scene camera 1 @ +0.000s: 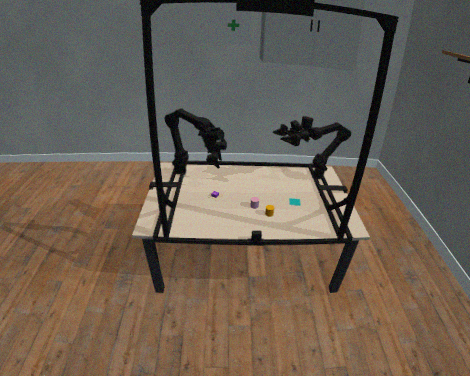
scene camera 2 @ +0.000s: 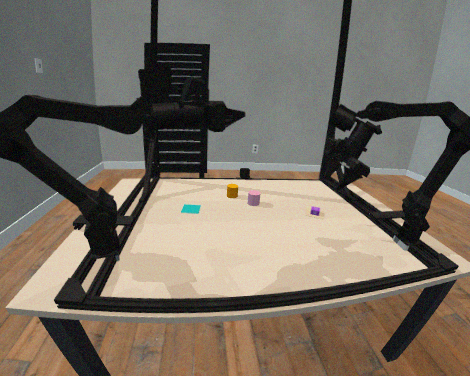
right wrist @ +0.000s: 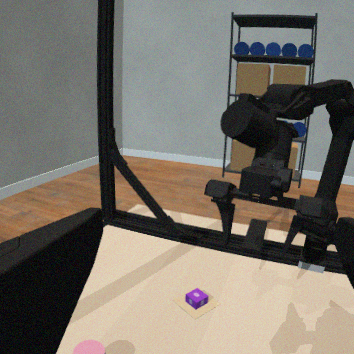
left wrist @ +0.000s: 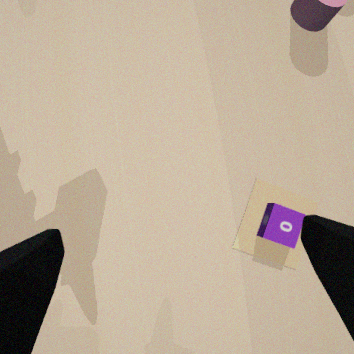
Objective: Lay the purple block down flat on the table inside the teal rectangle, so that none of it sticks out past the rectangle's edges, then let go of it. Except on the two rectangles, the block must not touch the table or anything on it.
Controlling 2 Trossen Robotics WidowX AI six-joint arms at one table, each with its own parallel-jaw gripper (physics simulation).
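Pixels of known places: left gripper, fingertip midpoint: (scene camera 1: 220,164) (scene camera 2: 330,183) (right wrist: 252,251) (left wrist: 183,235); right gripper, fingertip midpoint: (scene camera 1: 276,135) (scene camera 2: 235,112) (right wrist: 222,225); left arm's base, link origin: (scene camera 1: 180,171) (scene camera 2: 407,239) (right wrist: 312,257); right arm's base, link origin: (scene camera 1: 318,176) (scene camera 2: 105,249).
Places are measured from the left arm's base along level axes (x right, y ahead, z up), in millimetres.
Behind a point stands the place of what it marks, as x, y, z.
The purple block (scene camera 1: 215,194) @(222, 259, 0) (scene camera 2: 315,210) @(197, 262, 0) (left wrist: 281,226) @(207, 255, 0) (right wrist: 197,298) @(203, 265, 0) sits flat on a pale rectangle (left wrist: 253,207) @(188, 273, -18) (right wrist: 211,305) @(178, 252, -18) on the table, a "0" on its top face. The teal rectangle (scene camera 1: 295,201) @(210, 717, -18) (scene camera 2: 191,209) @(208, 711, -18) lies far across the table and is bare. My left gripper (scene camera 1: 215,161) @(114, 271, 136) (scene camera 2: 352,175) (left wrist: 183,235) @(114, 271, 136) (right wrist: 252,251) @(114, 271, 136) is open and empty. It hangs above the table, pointing down, with the block just beside its right fingertip in the left wrist view. My right gripper (scene camera 1: 280,135) @(81, 578, 325) (scene camera 2: 239,114) @(81, 578, 325) is open and empty, held high and level.
A pink cylinder (scene camera 1: 254,202) @(302, 480, 22) (scene camera 2: 254,198) @(256, 484, 13) (left wrist: 312,14) @(267, 463, 6) (right wrist: 88,347) @(284, 477, 27) and an orange cylinder (scene camera 1: 269,210) @(362, 561, 21) (scene camera 2: 232,190) @(319, 565, 15) stand between the block and the teal rectangle. A black frame (scene camera 1: 149,112) @(605, 67, 610) (right wrist: 106,105) @(572, 77, 338) runs around the table. A shelf rack (right wrist: 232,70) stands off the table.
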